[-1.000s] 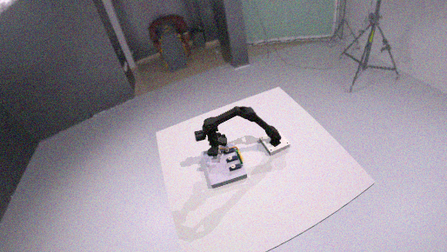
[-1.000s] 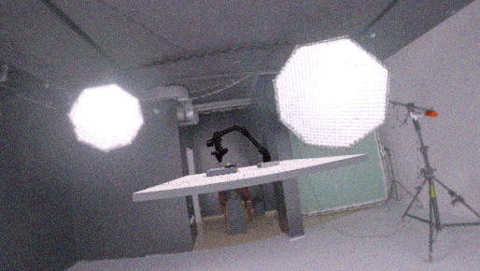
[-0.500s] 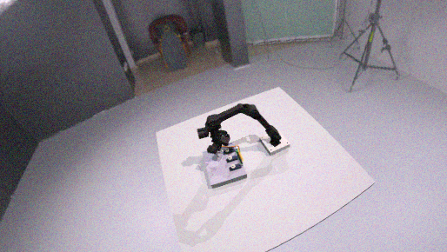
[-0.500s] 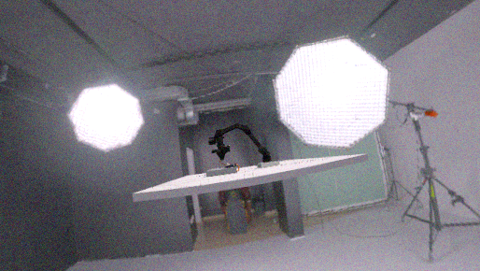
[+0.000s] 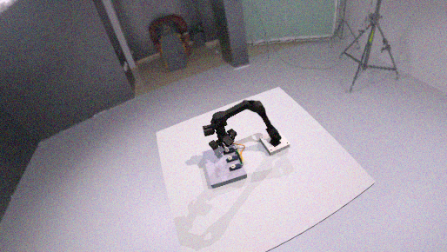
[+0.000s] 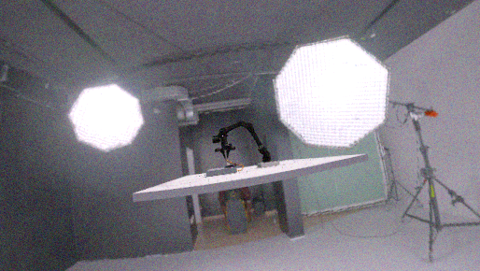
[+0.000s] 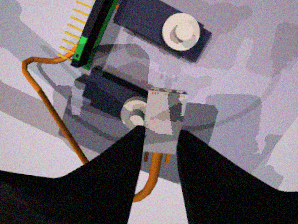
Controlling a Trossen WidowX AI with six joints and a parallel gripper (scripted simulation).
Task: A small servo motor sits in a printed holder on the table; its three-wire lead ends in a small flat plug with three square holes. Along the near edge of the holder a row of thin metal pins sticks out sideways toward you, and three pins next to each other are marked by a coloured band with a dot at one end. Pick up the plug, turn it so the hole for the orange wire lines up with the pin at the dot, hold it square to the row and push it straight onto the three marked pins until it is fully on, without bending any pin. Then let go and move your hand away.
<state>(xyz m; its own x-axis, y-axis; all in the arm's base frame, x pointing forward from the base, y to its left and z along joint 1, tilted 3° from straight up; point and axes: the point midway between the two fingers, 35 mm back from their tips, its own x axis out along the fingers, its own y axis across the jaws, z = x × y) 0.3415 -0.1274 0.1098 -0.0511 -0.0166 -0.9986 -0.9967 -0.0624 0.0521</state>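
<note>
Now: gripper tip 70 mm past the green marked band, 50 mm above it and 30 mm to the right of it. Round my gripper tip: grey printed holder (100 mm below, 100 mm ahead, 30 mm to the left).
</note>
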